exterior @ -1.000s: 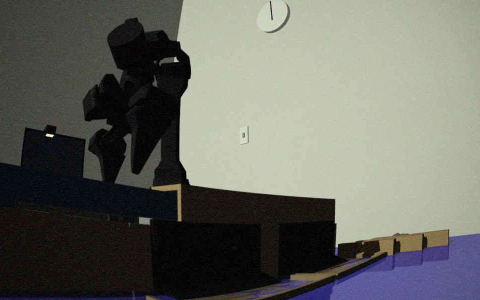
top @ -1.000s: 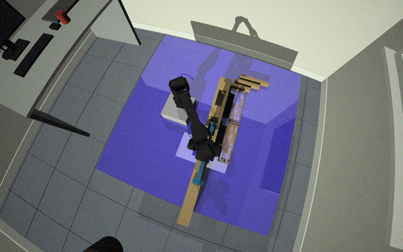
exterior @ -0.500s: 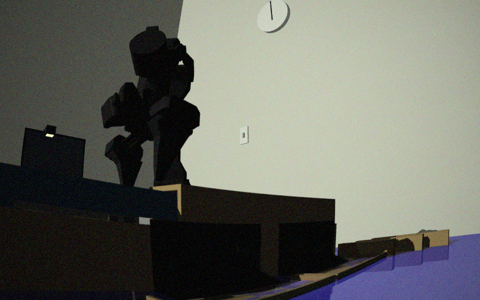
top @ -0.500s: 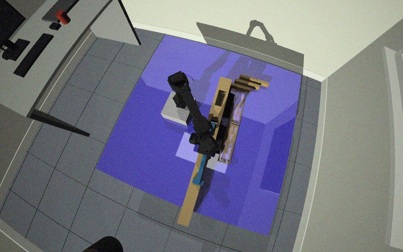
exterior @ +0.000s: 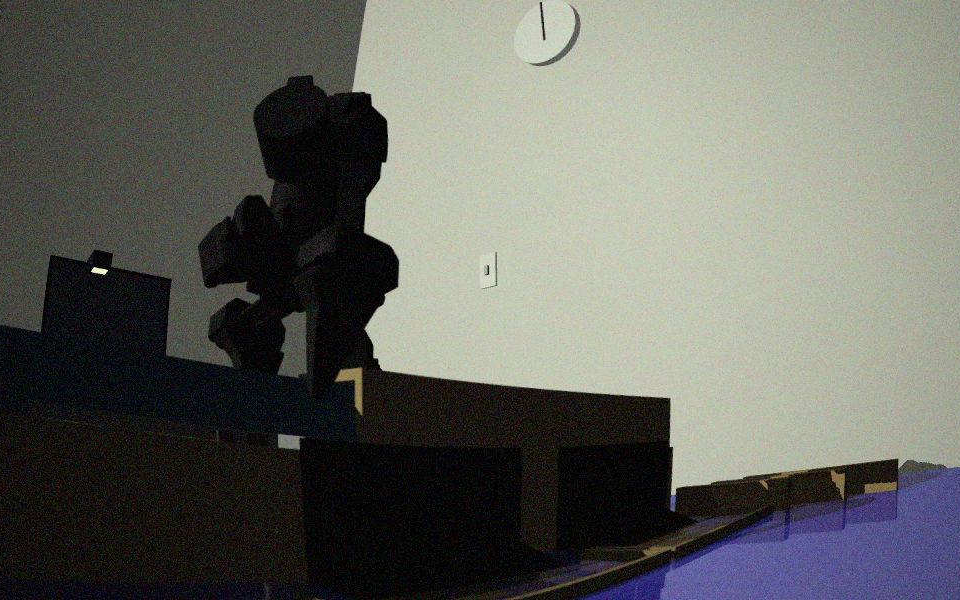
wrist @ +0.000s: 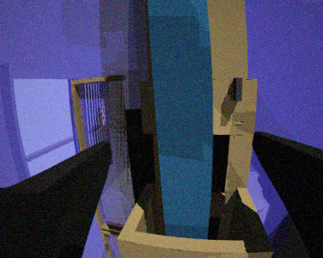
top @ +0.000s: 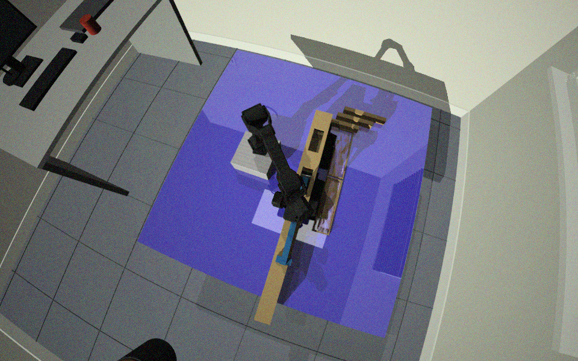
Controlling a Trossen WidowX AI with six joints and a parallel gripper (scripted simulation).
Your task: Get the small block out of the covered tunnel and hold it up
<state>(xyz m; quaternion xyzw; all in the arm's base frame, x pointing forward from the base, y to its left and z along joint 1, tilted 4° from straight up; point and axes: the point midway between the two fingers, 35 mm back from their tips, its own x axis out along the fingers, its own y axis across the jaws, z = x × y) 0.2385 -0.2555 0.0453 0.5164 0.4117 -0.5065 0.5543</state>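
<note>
The tan covered tunnel is 50 mm below my gripper tip, 30 mm to the left of it and 20 mm ahead of it.
</note>
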